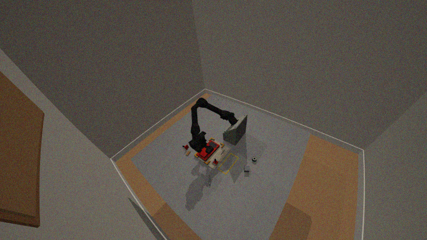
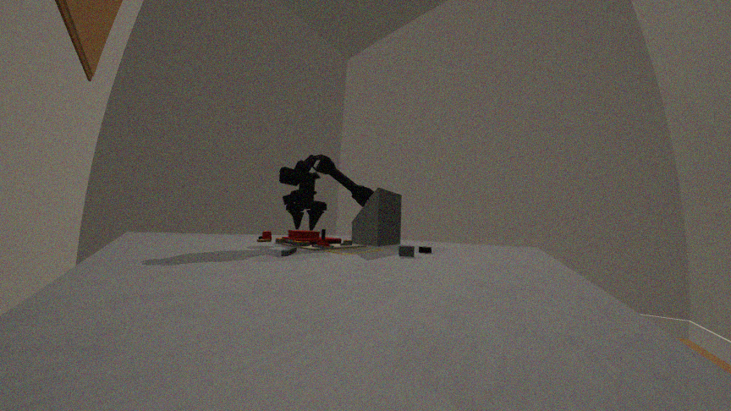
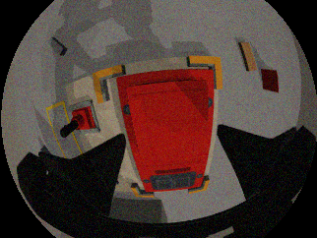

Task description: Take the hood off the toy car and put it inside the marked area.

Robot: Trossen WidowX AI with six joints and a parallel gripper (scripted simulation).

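Now: the hood 1 cm below my gripper tip. The rest, counted from my gripper tip: dark wheel: 18 cm behind, 39 cm to the left, 4 cm below.
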